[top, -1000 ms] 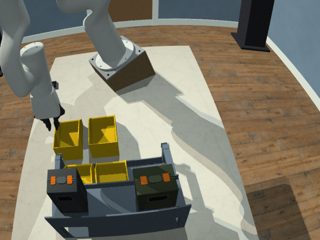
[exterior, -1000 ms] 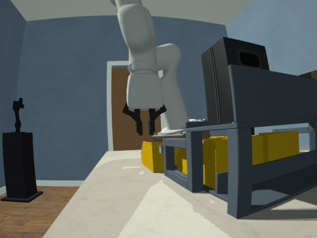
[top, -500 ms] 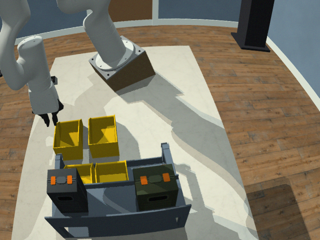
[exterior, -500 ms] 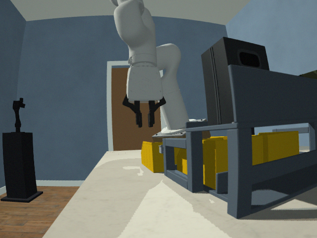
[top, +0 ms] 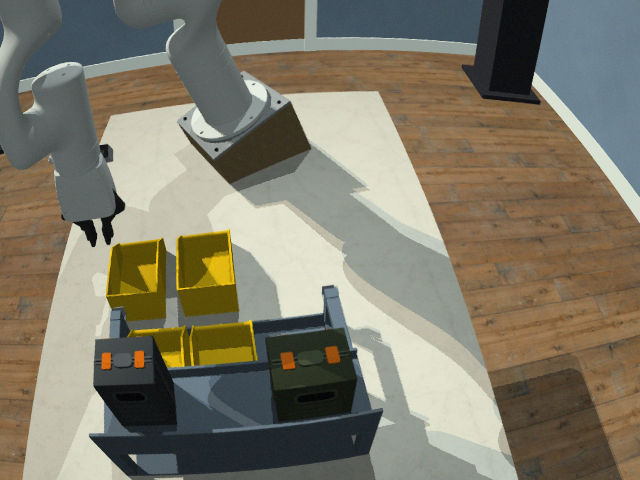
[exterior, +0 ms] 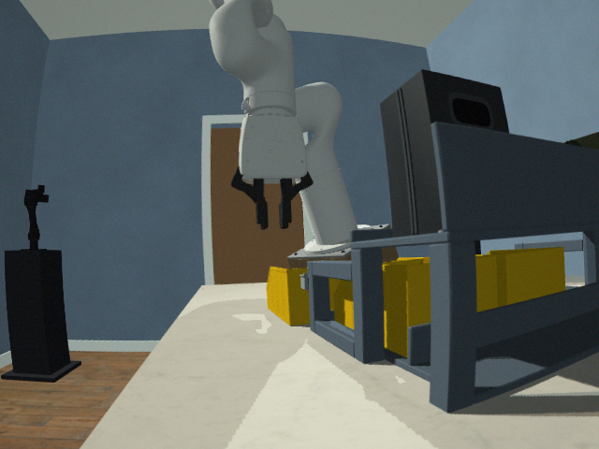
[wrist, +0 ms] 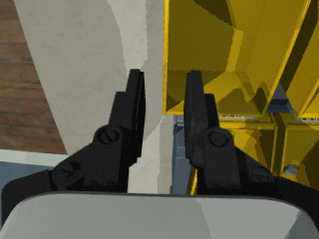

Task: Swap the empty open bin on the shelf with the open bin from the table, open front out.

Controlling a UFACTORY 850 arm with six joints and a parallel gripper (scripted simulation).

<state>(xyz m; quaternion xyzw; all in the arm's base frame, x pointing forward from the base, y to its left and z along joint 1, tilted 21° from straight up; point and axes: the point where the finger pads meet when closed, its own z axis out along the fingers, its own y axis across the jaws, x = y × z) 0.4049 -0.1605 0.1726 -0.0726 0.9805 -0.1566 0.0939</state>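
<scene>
Right now the shelf lip is 22 cm to the left of my hand, 14 cm below it and 10 cm ahead of it. Also, from my hand: dark grey case (30 cm ahead, 12 cm to the left, 1 cm above); then green case (35 cm to the left, 28 cm ahead).
</scene>
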